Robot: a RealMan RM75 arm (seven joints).
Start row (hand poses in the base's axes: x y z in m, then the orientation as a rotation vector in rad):
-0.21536, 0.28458, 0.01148, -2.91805, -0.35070, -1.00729
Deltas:
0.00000, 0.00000, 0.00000, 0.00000, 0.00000, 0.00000
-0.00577, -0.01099, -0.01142, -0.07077, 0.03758, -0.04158
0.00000, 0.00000, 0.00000, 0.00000, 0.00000, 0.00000
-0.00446, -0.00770, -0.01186, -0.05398, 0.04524, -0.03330
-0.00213, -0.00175, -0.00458, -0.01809, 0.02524, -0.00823
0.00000, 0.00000, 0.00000, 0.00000, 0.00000, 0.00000
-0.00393, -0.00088, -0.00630, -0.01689, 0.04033, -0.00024
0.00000, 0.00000, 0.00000, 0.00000, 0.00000, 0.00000
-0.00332, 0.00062, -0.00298, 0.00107, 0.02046, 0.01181
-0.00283, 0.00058, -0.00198, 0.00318, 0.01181, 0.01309
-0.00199, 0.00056, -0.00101, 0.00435, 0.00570, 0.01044
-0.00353, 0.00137, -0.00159, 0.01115, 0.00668, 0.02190
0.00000, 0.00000, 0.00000, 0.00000, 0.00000, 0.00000
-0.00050, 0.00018, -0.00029, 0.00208, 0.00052, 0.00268
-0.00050, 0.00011, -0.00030, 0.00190, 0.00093, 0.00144
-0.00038, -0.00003, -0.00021, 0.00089, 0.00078, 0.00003
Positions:
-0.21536, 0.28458, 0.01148, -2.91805, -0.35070, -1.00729
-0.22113, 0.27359, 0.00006, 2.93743, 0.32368, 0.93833
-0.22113, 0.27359, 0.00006, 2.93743, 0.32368, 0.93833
-0.22559, 0.26589, -0.01180, 2.90902, 0.29610, 0.84654
-0.22772, 0.26414, -0.01638, 2.90411, 0.29210, 0.80226
-0.22772, 0.26414, -0.01638, 2.90411, 0.29210, 0.80226
-0.23165, 0.26326, -0.02268, 2.90734, 0.30084, 0.73828
-0.23165, 0.26326, -0.02268, 2.90734, 0.30084, 0.73828
-0.23497, 0.26388, -0.02566, 2.91825, 0.32013, 0.71105
-0.23780, 0.26446, -0.02764, 2.92705, 0.33992, 0.69705
-0.23979, 0.26502, -0.02865, 2.93400, 0.35494, 0.69185
-0.24332, 0.26639, -0.03024, 2.94789, 0.38566, 0.68920
-0.24332, 0.26639, -0.03024, 2.94789, 0.38566, 0.68920
-0.24382, 0.26657, -0.03053, 2.95010, 0.38925, 0.68958
-0.24432, 0.26668, -0.03083, 2.95232, 0.39105, 0.68915
-0.24470, 0.26665, -0.03104, 2.95351, 0.39095, 0.68838

